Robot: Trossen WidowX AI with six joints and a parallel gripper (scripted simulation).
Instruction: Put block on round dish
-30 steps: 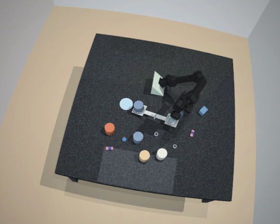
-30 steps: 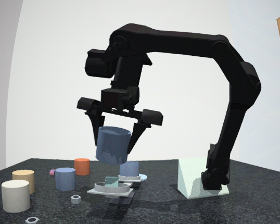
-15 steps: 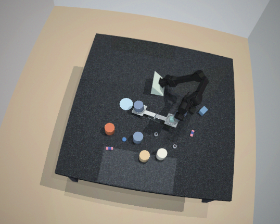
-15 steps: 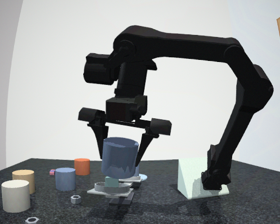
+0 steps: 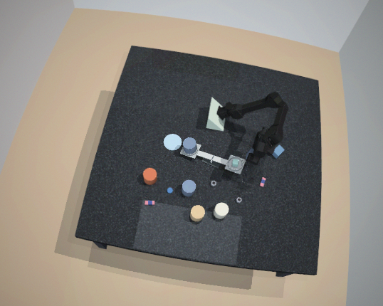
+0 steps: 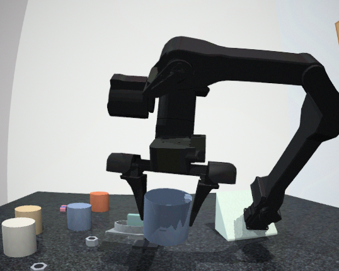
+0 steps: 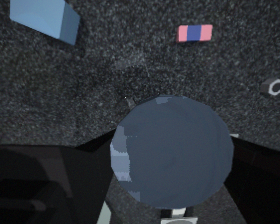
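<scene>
The round dish is 440 mm to the right of my gripper tip and 110 mm below it. Round my gripper tip: tan cup: 370 mm ahead, 180 mm to the right, 80 mm below; cream cup: 320 mm ahead, 100 mm to the right, 80 mm below; orange cup: 260 mm ahead, 500 mm to the right, 80 mm below.
</scene>
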